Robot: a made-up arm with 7 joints.
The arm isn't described. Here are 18 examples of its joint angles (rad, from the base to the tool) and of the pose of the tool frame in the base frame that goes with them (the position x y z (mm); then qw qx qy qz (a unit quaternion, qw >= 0)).
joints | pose
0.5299 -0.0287 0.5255 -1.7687 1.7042 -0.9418 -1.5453 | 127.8 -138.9 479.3 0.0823 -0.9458 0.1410 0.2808
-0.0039 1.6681 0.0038 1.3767 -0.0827 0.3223 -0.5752 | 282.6 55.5 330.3 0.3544 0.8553 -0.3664 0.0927
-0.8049 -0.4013 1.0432 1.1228 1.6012 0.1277 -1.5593 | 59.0 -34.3 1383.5 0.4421 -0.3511 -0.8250 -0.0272
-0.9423 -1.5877 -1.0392 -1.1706 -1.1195 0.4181 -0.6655 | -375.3 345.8 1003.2 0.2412 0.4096 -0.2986 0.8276
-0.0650 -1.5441 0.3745 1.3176 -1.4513 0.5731 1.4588 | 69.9 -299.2 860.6 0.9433 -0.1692 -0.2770 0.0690
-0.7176 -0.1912 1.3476 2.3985 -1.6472 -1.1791 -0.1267 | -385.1 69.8 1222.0 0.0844 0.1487 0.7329 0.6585
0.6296 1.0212 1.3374 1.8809 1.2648 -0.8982 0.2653 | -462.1 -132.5 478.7 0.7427 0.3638 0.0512 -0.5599
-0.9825 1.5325 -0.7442 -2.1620 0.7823 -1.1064 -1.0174 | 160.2 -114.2 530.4 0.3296 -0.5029 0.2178 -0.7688
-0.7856 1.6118 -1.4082 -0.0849 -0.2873 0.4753 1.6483 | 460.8 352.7 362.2 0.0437 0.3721 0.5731 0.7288
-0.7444 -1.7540 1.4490 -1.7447 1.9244 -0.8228 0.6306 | 363.4 122.0 558.5 0.0141 -0.4235 -0.9057 -0.0143
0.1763 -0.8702 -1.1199 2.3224 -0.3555 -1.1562 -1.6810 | -188.3 -28.5 689.3 0.0794 -0.8955 0.1593 0.4078
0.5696 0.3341 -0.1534 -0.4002 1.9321 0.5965 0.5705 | -241.0 -41.0 454.6 0.6036 0.3721 0.0447 -0.7037
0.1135 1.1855 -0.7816 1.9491 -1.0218 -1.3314 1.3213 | -7.5 377.2 305.2 0.6740 -0.4459 -0.2916 0.5117
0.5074 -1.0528 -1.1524 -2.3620 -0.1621 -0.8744 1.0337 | -357.4 -61.8 553.8 0.1983 0.5663 -0.7098 0.3690
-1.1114 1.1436 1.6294 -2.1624 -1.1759 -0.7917 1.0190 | -623.9 -15.3 598.1 0.3113 0.6286 -0.6032 -0.3795
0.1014 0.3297 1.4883 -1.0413 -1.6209 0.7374 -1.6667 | -328.5 -240.5 421.4 0.1044 0.0305 0.2456 0.9632
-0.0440 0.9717 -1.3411 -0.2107 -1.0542 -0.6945 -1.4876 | 200.7 583.5 644.2 0.4267 0.9040 0.0252 -0.0025
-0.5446 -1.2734 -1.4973 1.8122 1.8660 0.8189 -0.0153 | -609.7 205.3 708.0 0.0760 -0.4345 0.0127 0.8973
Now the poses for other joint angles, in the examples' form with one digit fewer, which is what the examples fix.
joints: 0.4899 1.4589 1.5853 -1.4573 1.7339 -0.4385 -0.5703
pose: -200 91 702 0.338 0.767 -0.503 0.210
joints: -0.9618 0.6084 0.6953 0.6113 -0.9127 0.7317 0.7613
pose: -218 -152 520 0.486 0.772 0.394 -0.112
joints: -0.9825 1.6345 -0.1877 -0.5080 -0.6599 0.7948 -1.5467
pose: 385 -160 316 0.144 0.587 -0.287 -0.743
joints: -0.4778 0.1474 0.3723 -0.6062 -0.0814 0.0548 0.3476
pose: -274 -302 575 0.499 0.329 0.161 -0.785
